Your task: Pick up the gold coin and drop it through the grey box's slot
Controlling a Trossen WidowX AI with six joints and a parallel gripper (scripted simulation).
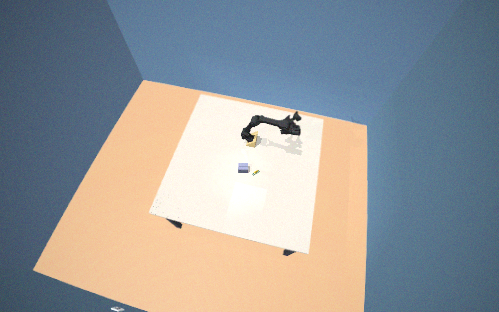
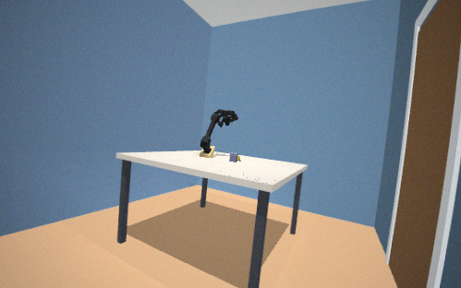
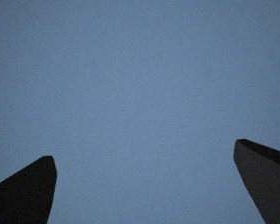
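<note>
Now: the gold coin 41 cm ahead of my gripper tip, 18 cm to the right of it and 38 cm below it.
</note>
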